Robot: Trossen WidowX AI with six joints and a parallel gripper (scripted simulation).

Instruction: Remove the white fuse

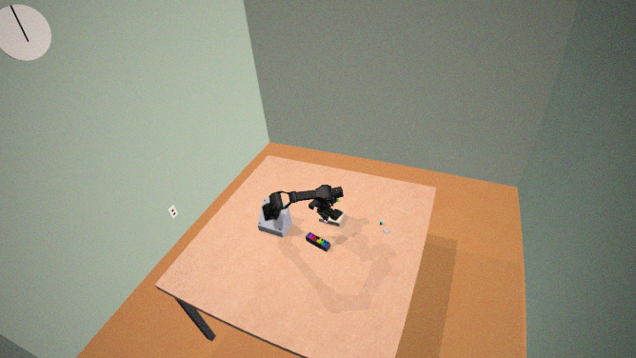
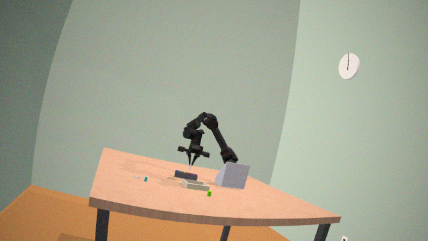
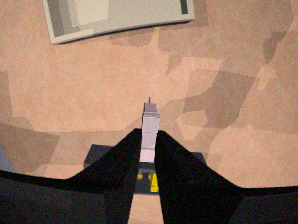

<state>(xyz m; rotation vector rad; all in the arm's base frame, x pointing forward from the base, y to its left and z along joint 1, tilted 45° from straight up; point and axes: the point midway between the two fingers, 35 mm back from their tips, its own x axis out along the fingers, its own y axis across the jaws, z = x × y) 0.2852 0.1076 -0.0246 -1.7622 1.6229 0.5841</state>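
Now: gripper tip 11 cm to the right of the tray, 10 cm above it and 3 cm past it. From my gripper tip the other things lie so: green cube: 26 cm to the left, 9 cm below, 8 cm behind; then teal block: 26 cm ahead, 19 cm to the left, 9 cm below; then white fuse: 1 cm below.
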